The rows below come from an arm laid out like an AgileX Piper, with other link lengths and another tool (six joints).
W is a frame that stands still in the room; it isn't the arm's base.
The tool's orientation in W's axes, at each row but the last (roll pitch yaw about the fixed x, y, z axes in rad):
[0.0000, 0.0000, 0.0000]
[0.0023, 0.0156, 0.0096]
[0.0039, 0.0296, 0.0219]
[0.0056, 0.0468, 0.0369]
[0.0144, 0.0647, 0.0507]
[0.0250, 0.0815, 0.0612]
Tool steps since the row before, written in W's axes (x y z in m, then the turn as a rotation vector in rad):
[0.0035, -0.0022, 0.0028, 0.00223, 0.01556, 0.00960]
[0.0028, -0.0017, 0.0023, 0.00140, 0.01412, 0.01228]
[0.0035, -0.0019, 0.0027, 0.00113, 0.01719, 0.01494]
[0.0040, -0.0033, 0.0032, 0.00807, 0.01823, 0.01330]
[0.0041, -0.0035, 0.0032, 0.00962, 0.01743, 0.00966]
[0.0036, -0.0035, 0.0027, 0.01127, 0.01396, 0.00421]
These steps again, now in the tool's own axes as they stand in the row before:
[0.0035, -0.0022, 0.0028, 0.00223, 0.01556, 0.00960]
[0.0027, -0.0017, 0.0023, 0.00134, 0.01413, 0.01227]
[0.0034, -0.0020, 0.0028, 0.00106, 0.01722, 0.01491]
[0.0037, -0.0034, 0.0034, 0.00811, 0.01800, 0.01359]
[0.0037, -0.0037, 0.0035, 0.00984, 0.01707, 0.01007]
[0.0031, -0.0036, 0.0031, 0.01172, 0.01337, 0.00485]

